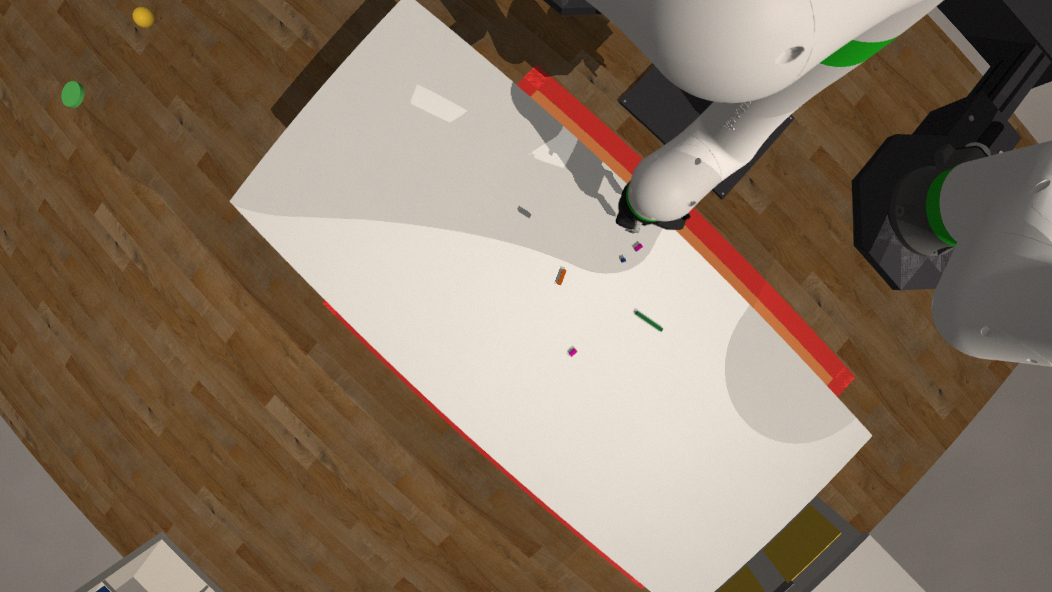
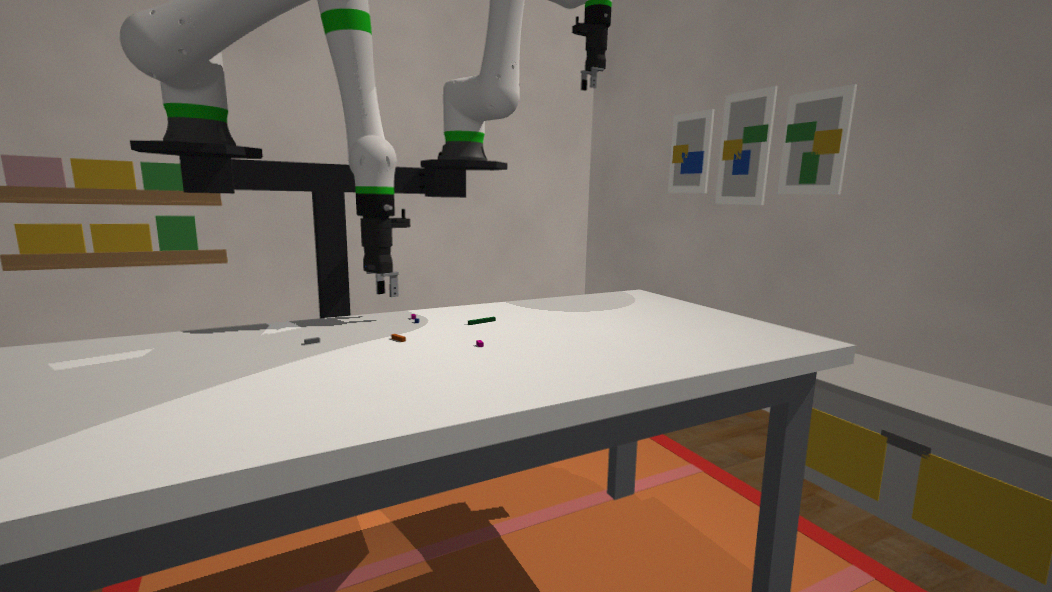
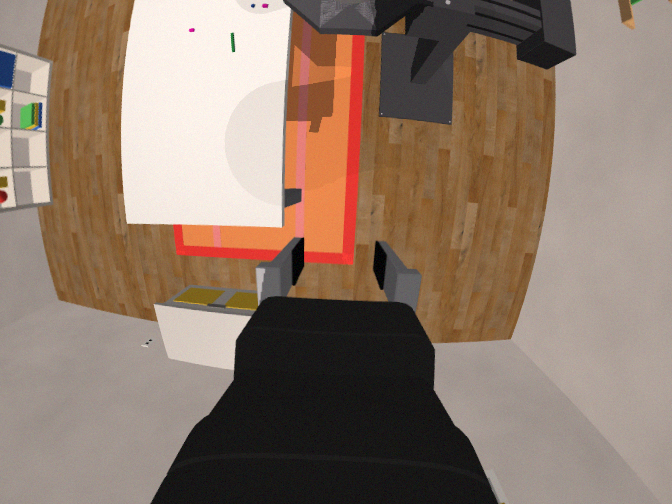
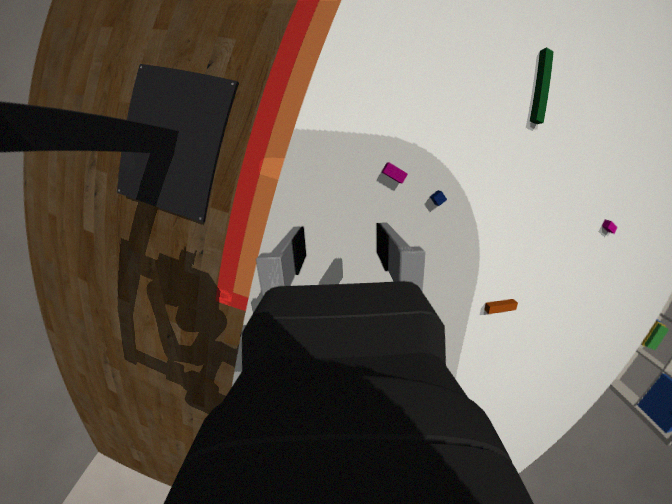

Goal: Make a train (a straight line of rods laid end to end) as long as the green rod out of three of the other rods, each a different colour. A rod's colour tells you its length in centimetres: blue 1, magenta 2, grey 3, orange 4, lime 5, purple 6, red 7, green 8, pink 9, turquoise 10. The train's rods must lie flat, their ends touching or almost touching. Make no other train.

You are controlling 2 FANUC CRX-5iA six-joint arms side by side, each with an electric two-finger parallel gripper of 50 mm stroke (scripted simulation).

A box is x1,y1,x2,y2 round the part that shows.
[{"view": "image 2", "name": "left gripper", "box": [581,32,607,90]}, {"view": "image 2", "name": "right gripper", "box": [361,228,398,296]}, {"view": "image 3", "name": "left gripper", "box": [150,237,497,503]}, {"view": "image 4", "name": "right gripper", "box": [164,222,533,503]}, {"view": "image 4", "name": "green rod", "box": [530,47,553,123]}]
